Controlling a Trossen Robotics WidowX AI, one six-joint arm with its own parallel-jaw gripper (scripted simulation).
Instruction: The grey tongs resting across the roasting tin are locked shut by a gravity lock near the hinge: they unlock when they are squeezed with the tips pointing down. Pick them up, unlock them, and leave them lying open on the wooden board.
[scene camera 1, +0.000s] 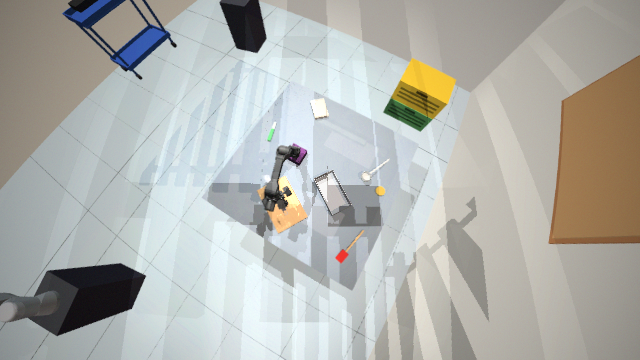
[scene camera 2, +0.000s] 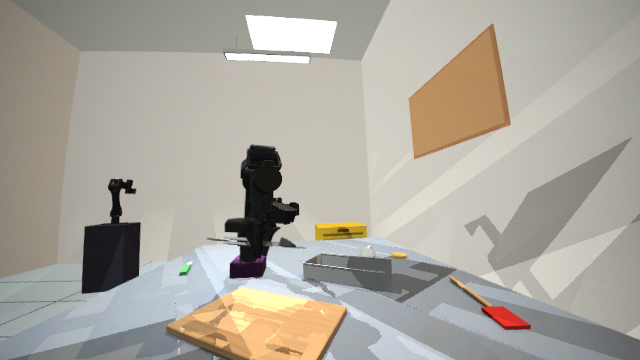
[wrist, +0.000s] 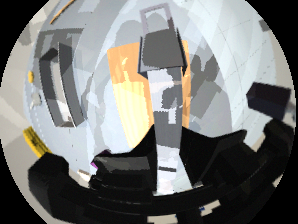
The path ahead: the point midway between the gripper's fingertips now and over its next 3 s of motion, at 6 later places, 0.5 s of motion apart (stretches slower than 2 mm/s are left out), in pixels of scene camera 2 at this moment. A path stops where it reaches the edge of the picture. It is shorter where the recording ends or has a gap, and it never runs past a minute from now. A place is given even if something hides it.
The gripper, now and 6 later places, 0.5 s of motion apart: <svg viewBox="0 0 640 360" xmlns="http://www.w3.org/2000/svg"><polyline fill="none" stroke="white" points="261,257 262,261 264,260 262,249 260,234 260,230 261,230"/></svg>
